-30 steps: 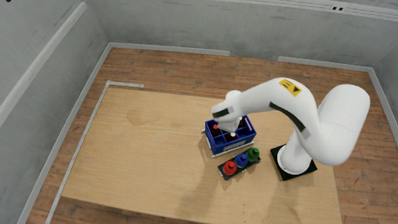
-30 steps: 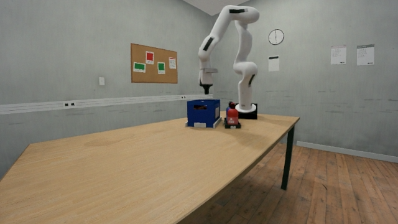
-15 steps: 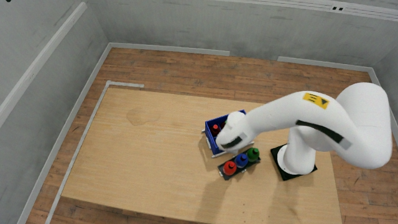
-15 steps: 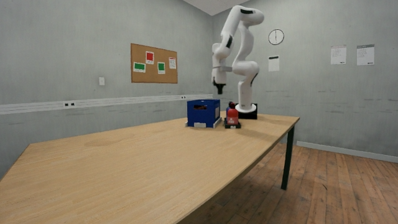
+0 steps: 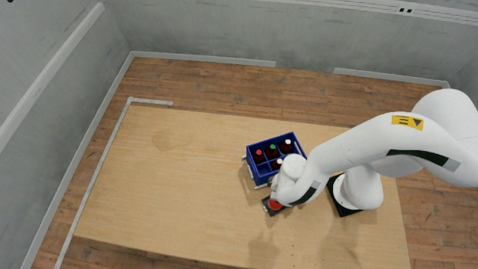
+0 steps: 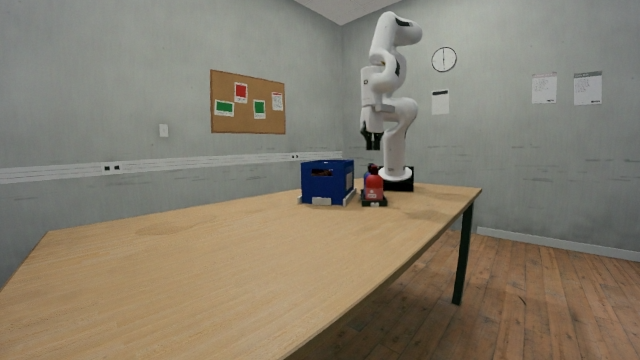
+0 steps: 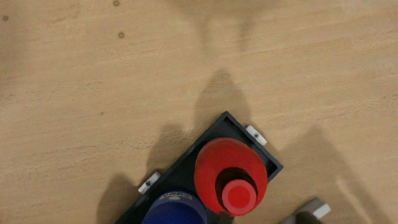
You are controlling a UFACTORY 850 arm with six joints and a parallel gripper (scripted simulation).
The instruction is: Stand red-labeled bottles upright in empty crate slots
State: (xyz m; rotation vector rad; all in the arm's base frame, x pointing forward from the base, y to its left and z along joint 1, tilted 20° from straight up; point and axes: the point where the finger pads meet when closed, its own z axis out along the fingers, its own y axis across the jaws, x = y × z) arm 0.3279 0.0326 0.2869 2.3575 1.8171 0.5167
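Right now my hand is 160 mm above the red-labeled bottle and 10 mm to the right of it. The rest, counted from my hand: blue-labeled bottle (160 mm below, 80 mm behind, 40 mm to the right); green-labeled bottle (160 mm below, 150 mm behind, 90 mm to the right); dark tray (230 mm below, 70 mm behind, 40 mm to the right).
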